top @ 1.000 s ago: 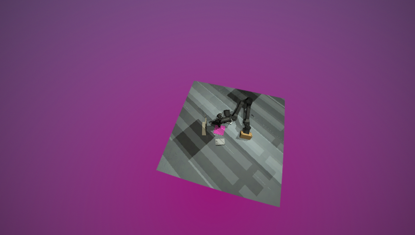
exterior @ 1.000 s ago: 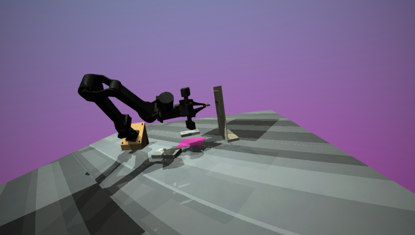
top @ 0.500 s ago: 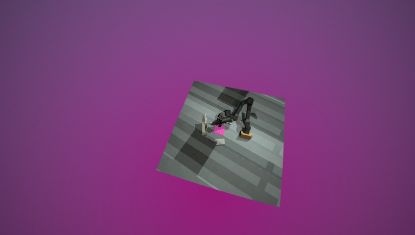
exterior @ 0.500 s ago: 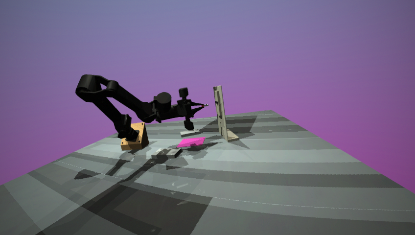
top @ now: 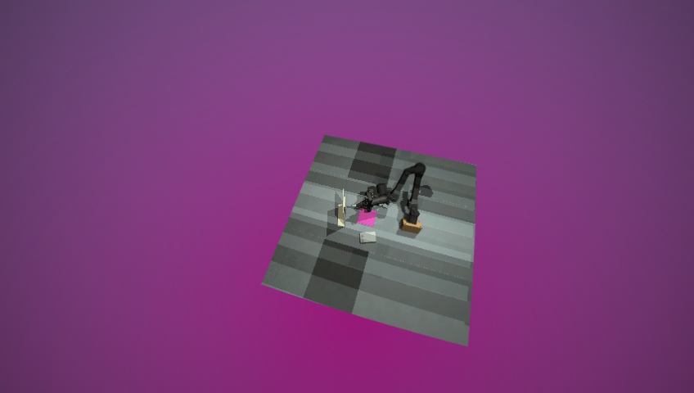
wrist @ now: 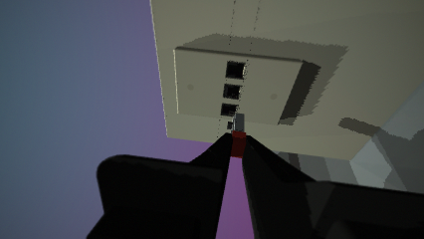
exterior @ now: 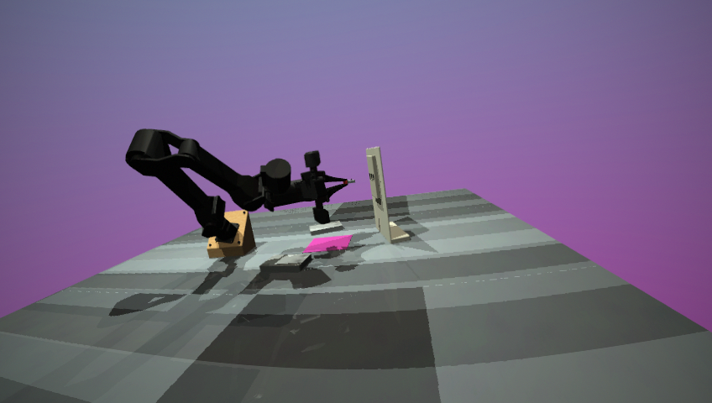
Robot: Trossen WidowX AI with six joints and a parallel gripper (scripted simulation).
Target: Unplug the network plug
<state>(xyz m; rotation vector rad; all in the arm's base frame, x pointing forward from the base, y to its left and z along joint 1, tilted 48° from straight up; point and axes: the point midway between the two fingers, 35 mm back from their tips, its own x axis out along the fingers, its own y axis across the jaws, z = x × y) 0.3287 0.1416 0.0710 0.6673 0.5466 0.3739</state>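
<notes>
My gripper tip is 7 cm past the magenta marked square, 2 cm to the left of it and 16 cm above it. The rest, counted from my gripper tip: beige upright panel 8 cm ahead, 3 cm to the left, 6 cm below; red plug 1 cm ahead.
</notes>
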